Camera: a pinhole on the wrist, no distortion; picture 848 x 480 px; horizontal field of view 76.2 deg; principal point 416.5 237.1 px. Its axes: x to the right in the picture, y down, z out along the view. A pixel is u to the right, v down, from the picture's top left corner.
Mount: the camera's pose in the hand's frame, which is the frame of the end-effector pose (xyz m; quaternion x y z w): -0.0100 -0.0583 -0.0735 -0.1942 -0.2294 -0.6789 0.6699
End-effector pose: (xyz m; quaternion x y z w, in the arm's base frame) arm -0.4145 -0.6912 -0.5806 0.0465 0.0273 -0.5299 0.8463
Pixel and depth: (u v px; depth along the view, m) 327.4 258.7 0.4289
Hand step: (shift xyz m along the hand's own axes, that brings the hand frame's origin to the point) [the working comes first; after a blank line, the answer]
In the camera's frame: -0.0707 0.0171 0.4289

-0.0097 0.2449 0.2384
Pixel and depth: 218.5 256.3 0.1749
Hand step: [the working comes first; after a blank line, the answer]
In the camera's frame: -0.0640 0.0062 0.1749

-0.0097 0.0942 0.0335
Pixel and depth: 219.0 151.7 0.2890
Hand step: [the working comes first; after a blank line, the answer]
In the camera's frame: -0.1056 -0.0456 0.2890

-0.0653 0.1934 0.1007
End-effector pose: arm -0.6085 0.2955 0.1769 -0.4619 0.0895 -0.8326 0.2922
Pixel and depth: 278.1 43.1 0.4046
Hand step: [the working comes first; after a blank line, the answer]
In the camera's frame: -0.1036 -0.1452 0.4046

-0.1698 0.2576 0.1914
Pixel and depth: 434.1 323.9 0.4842
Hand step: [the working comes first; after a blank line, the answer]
In the camera's frame: 0.0158 0.0777 0.4842

0.0461 0.2058 0.3362
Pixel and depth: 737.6 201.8 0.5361
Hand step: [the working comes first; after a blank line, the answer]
In the camera's frame: 0.3183 -0.0350 0.5361

-0.0770 -0.0131 0.5457
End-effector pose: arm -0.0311 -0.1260 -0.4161 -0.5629 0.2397 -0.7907 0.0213
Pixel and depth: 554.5 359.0 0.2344
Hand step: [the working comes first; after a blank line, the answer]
In the camera's frame: 0.0598 0.0528 0.2344

0.0309 0.0268 0.1554
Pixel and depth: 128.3 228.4 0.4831
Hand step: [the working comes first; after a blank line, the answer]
In the camera's frame: -0.2575 -0.0078 0.4831

-0.0319 0.4291 0.1749
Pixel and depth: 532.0 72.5 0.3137
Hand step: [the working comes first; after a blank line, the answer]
In the camera's frame: 0.0670 -0.0955 0.3137

-0.1209 0.0658 0.2169
